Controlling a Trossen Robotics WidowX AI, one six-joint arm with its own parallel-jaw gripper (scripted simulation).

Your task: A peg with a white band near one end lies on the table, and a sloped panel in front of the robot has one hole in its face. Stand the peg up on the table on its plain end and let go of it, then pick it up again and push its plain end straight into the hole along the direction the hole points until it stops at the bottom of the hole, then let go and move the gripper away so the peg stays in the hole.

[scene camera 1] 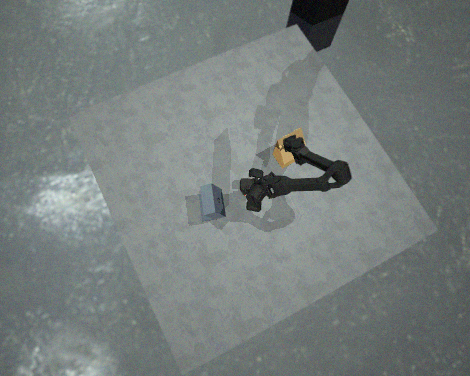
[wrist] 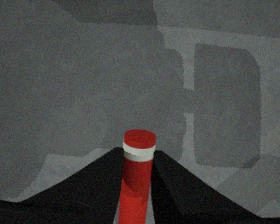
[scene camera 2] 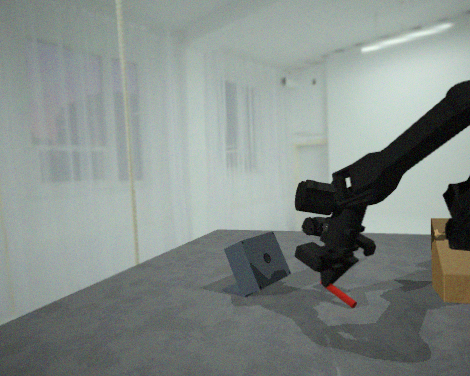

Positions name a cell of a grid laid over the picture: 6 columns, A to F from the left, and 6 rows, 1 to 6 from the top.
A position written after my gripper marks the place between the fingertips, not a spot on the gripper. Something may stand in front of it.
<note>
My gripper (scene camera 2: E5) holds a red peg.
My gripper shows as well in the wrist view (wrist: C5).
</note>
